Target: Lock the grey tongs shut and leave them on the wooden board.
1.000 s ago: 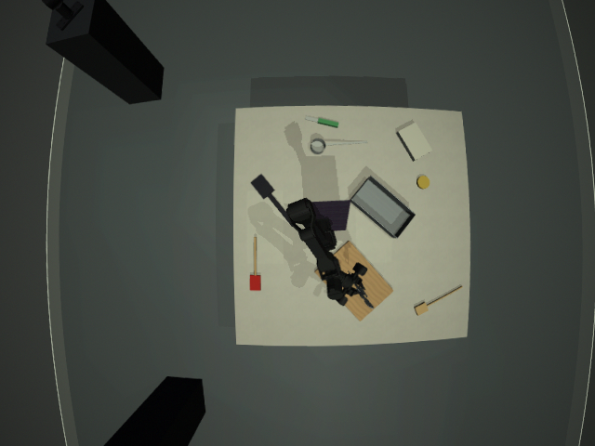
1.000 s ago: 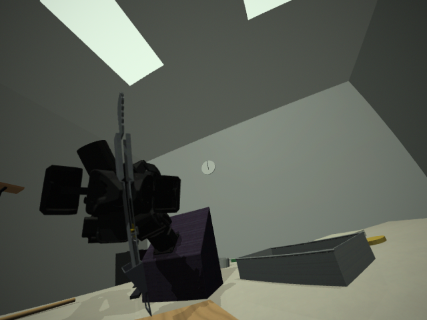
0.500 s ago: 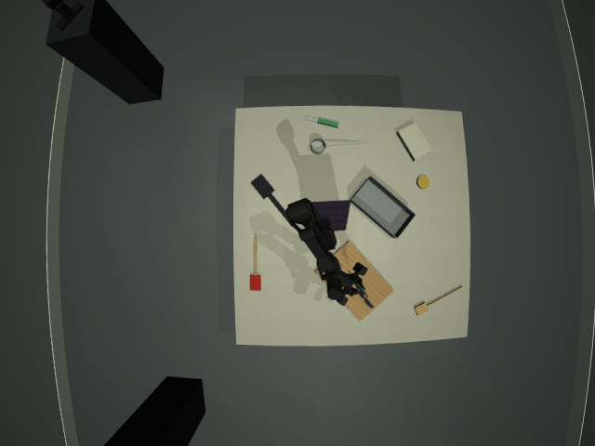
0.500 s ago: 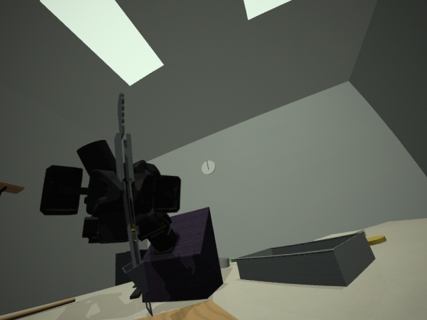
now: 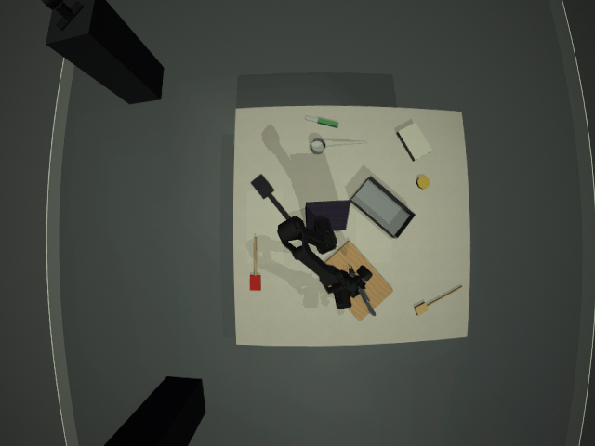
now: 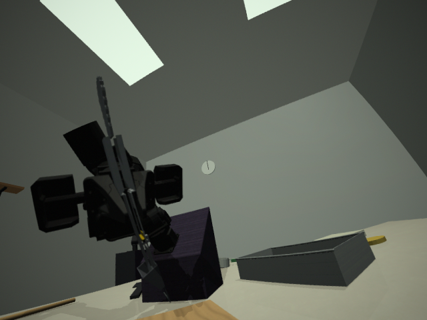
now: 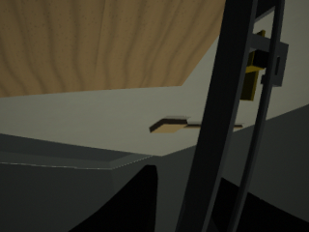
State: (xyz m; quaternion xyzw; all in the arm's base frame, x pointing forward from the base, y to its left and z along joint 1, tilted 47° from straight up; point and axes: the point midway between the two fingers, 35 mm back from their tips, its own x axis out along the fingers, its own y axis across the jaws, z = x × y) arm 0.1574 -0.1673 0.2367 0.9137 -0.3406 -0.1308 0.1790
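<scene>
Right now my gripper tip is 4 cm to the right of the yellow lock piece, 3 cm past it and 2 cm above it. Round my gripper tip: dark roasting tin: 38 cm to the left, 14 cm ahead, 12 cm below; red spatula: 52 cm behind, 14 cm below, 8 cm to the left; wooden board: 14 cm below, 1 cm behind.
</scene>
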